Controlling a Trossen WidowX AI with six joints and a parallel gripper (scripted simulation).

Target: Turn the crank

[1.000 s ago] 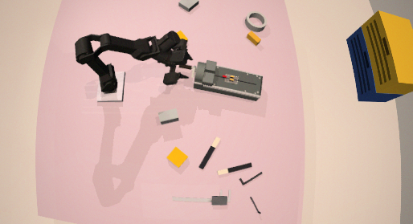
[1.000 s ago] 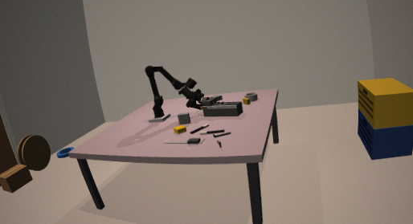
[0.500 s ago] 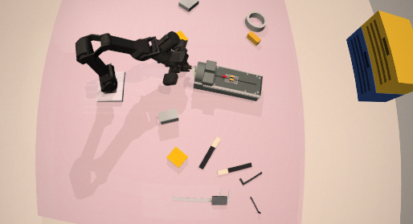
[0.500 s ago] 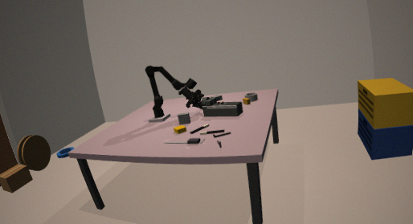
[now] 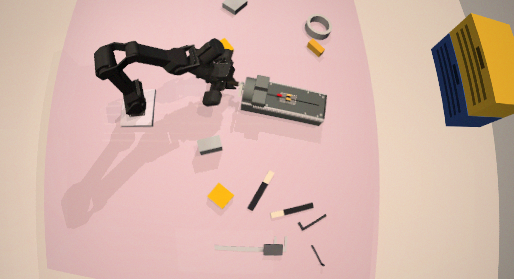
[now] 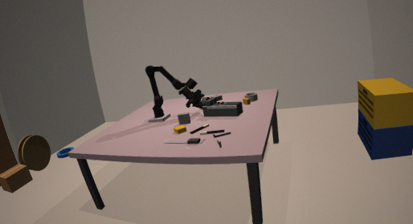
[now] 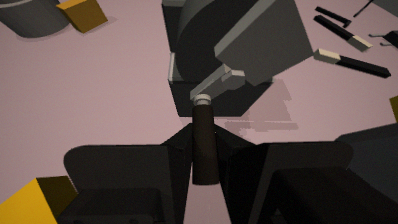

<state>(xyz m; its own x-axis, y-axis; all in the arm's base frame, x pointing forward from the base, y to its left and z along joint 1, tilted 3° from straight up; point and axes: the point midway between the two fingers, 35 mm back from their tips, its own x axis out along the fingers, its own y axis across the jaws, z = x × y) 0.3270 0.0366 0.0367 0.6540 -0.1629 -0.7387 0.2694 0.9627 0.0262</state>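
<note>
Now: the red pointer 13 cm ahead of my gripper tip, 5 cm to the right of it and 4 cm above it. Round my gripper tip: orange block (29 cm ahead, 15 cm to the left, 2 cm below); dark crank handle (2 cm behind, 2 cm above).
</note>
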